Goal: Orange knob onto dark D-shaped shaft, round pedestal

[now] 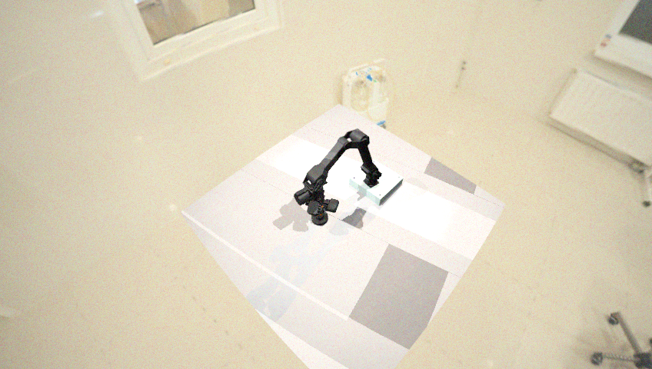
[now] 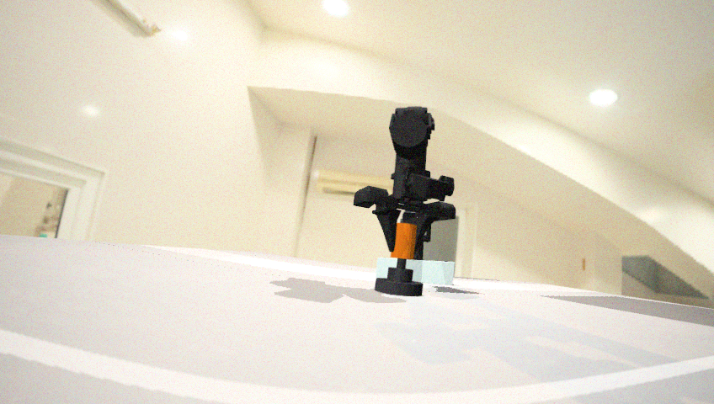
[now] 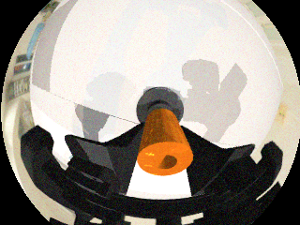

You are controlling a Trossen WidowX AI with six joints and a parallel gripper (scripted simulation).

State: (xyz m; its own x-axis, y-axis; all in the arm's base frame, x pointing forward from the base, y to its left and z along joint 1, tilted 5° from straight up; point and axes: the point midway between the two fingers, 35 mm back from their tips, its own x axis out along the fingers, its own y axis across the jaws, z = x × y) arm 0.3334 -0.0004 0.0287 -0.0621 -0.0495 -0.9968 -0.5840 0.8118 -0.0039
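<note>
Now: the orange knob 2 cm above my gripper tip. Also, from my gripper tip: pedestal (4 cm below).
</note>
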